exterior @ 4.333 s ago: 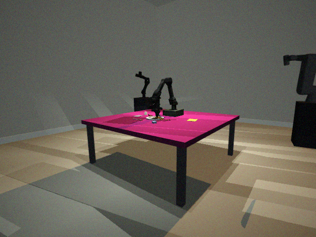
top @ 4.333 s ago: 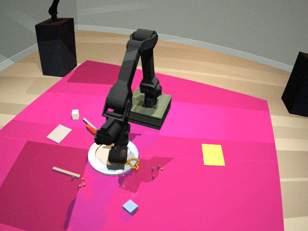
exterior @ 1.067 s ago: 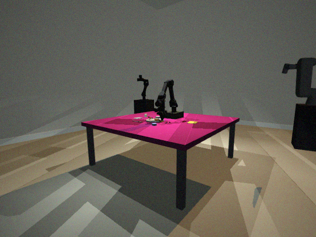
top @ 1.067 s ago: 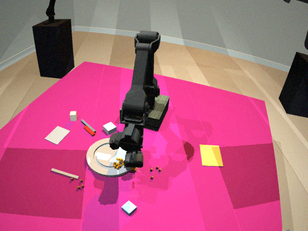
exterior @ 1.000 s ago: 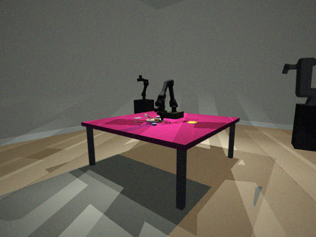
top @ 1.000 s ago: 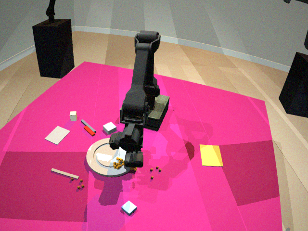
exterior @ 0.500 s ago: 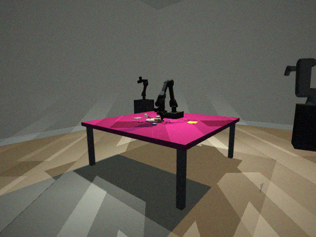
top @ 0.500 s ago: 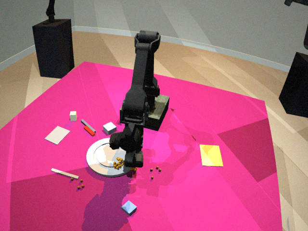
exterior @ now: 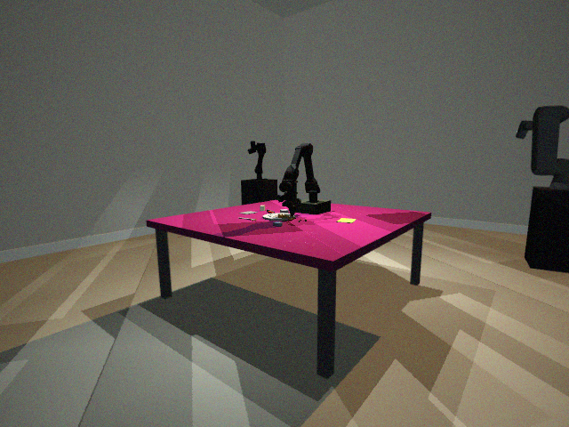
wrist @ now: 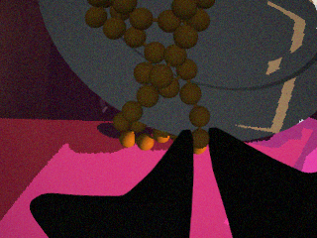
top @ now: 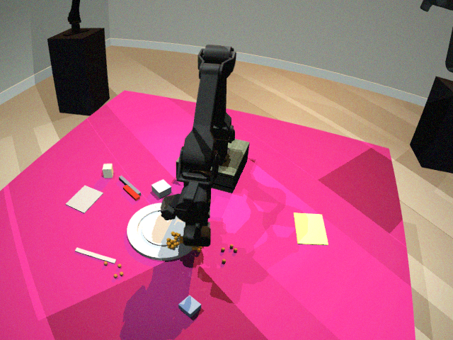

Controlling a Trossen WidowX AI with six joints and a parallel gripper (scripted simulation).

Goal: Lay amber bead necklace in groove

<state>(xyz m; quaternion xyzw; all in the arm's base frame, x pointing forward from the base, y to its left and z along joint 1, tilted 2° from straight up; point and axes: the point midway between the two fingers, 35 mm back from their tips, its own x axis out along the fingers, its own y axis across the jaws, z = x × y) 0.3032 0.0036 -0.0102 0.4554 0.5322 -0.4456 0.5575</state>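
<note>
My gripper tip is now 10 mm past the round bead board, 100 mm to the left of it and 10 mm above it. Round my gripper tip: white block 160 mm behind, 150 mm to the right; then blue block 210 mm ahead, 30 mm to the left, 10 mm below; then white strip 130 mm ahead, 250 mm to the right, 10 mm below.
</note>
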